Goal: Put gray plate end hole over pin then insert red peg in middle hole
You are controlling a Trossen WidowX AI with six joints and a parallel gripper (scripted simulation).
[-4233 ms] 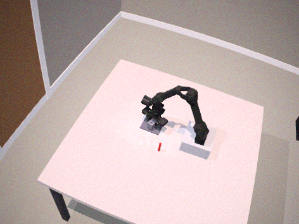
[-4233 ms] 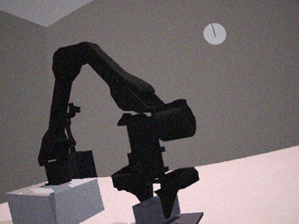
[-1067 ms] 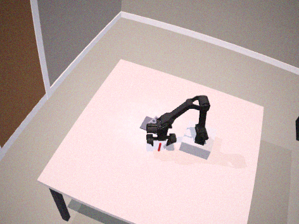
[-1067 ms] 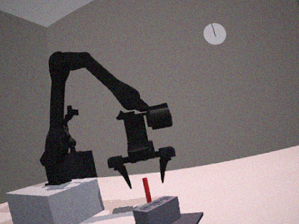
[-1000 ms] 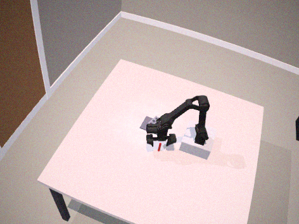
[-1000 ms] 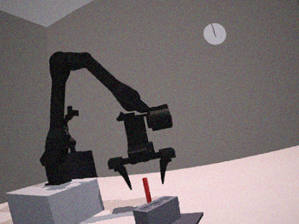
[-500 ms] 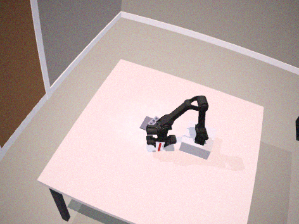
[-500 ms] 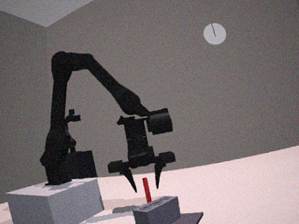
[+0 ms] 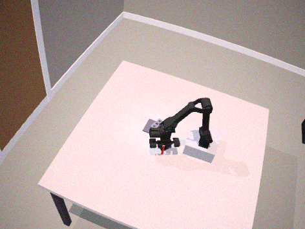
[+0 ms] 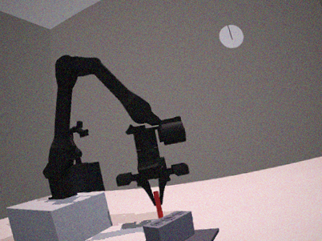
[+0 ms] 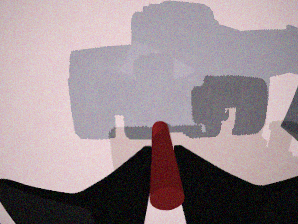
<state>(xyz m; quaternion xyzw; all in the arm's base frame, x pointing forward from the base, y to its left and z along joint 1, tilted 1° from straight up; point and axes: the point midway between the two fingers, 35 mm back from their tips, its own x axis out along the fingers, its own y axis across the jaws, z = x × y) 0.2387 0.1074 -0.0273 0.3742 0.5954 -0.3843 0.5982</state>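
The gray plate is 10 cm ahead of my gripper tip and 18 cm to the right of it. The rest, counted from my gripper tip: dark flat base (11 cm ahead, 17 cm to the right, 3 cm below); then red peg (right at my gripper tip).
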